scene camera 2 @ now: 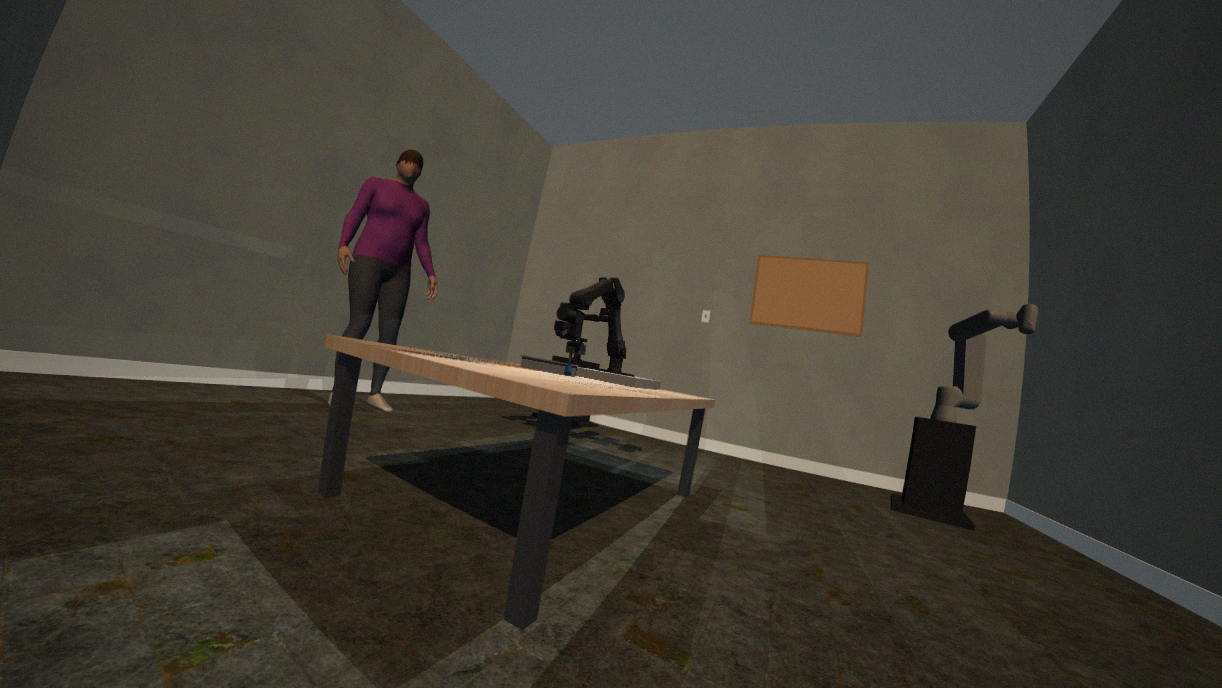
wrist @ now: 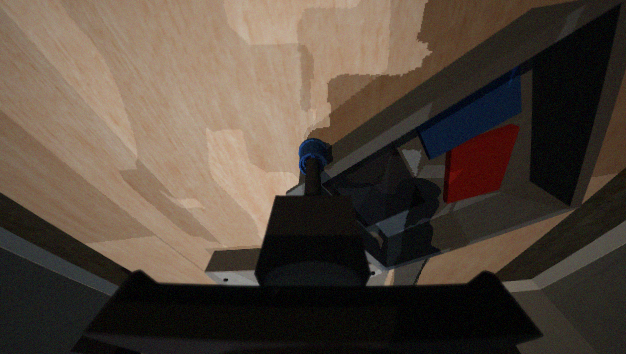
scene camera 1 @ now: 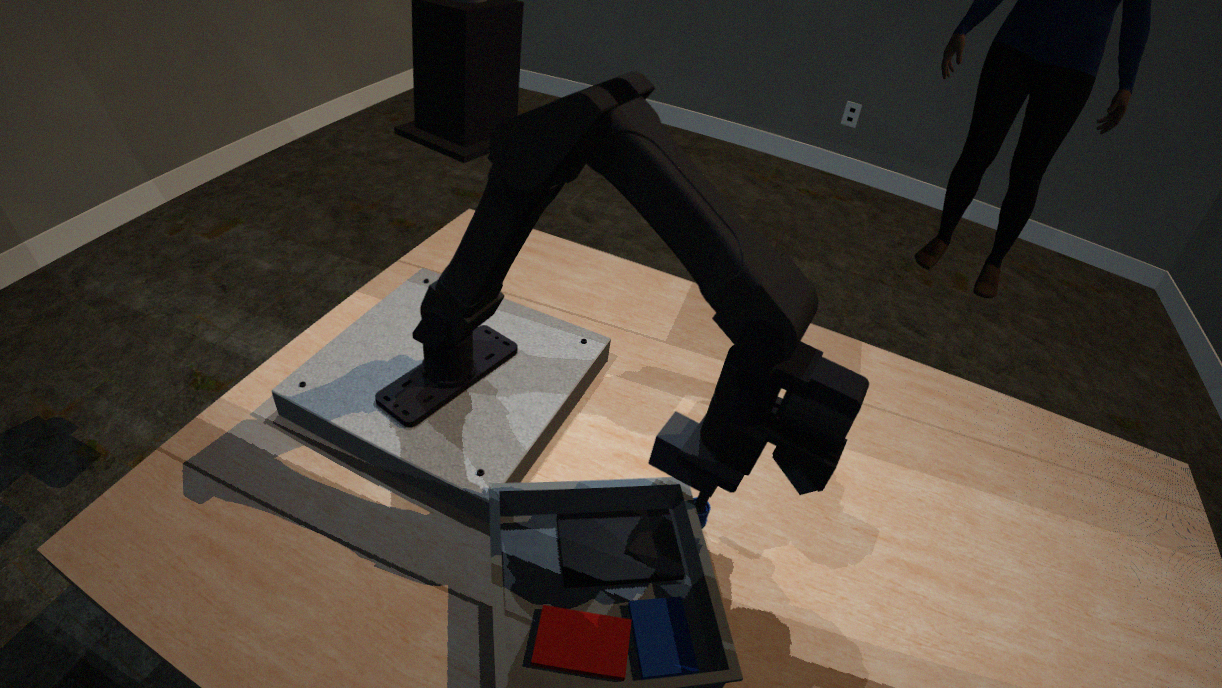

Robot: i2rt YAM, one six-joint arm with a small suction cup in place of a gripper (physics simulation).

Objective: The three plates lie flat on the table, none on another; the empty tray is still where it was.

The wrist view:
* my suction cup: 312, 146
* grey tray: 565, 60, gripped by my suction cup
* red plate: 477, 166
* blue plate: 499, 100
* dark plate: 381, 186
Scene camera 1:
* my suction cup: 702, 517
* grey tray: 526, 570
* red plate: 567, 640
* blue plate: 663, 643
